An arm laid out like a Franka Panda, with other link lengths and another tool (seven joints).
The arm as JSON. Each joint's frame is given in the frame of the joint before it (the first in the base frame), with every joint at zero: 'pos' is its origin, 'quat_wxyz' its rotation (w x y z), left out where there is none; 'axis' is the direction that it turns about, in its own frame. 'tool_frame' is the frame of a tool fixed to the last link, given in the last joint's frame.
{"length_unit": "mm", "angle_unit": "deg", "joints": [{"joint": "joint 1", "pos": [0.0, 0.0, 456.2], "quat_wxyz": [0.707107, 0.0, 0.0, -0.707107], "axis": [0.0, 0.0, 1.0]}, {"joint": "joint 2", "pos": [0.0, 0.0, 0.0], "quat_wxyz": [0.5, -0.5, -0.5, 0.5], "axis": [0.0, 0.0, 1.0]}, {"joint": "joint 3", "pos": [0.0, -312.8, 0.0], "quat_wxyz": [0.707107, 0.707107, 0.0, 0.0], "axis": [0.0, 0.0, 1.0]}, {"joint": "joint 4", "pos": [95.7, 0.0, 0.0], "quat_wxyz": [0.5, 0.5, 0.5, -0.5], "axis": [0.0, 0.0, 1.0]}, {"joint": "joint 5", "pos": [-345.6, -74.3, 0.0], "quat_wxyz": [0.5, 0.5, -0.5, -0.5], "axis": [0.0, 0.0, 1.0]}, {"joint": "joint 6", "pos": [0.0, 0.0, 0.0], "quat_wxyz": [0.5, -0.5, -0.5, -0.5], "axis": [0.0, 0.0, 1.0]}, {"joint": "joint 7", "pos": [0.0, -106.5, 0.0], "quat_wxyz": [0.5, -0.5, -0.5, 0.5], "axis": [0.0, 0.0, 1.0]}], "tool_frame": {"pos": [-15.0, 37.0, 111.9], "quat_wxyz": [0.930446, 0.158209, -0.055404, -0.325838]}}
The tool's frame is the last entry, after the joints.
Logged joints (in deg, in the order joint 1, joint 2, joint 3, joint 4, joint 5, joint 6, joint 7), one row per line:
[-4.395, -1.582, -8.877, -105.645, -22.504, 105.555, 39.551]
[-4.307, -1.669, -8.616, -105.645, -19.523, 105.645, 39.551]
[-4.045, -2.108, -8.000, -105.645, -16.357, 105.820, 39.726]
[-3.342, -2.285, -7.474, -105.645, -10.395, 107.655, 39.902]
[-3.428, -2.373, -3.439, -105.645, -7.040, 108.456, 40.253]
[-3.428, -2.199, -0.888, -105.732, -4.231, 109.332, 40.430]
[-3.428, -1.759, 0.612, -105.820, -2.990, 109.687, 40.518]
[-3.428, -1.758, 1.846, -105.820, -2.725, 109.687, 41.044]
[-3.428, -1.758, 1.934, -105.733, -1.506, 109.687, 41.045]
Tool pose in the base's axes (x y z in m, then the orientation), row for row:
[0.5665, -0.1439, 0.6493, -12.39, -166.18, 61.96]
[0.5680, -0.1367, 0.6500, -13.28, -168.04, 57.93]
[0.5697, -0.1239, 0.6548, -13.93, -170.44, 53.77]
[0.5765, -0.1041, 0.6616, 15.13, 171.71, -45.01]
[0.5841, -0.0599, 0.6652, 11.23, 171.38, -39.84]
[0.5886, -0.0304, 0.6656, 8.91, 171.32, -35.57]
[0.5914, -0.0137, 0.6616, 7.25, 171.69, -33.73]
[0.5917, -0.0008, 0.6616, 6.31, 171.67, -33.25]
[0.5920, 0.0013, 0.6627, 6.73, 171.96, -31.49]
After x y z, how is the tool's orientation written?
As a rotation vector, in degrees.
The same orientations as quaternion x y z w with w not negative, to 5 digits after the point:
[-0.06968, -0.93454, 0.34844, 0.01931]
[-0.07450, -0.94266, 0.32497, 0.01535]
[-0.07771, -0.95076, 0.29994, 0.00644]
[0.08492, 0.96370, -0.25261, 0.01610]
[0.06366, 0.97155, -0.22585, 0.03221]
[0.05081, 0.97699, -0.20285, 0.04187]
[0.04136, 0.97951, -0.19243, 0.04256]
[0.03603, 0.98017, -0.18985, 0.04384]
[0.03843, 0.98196, -0.17982, 0.04406]

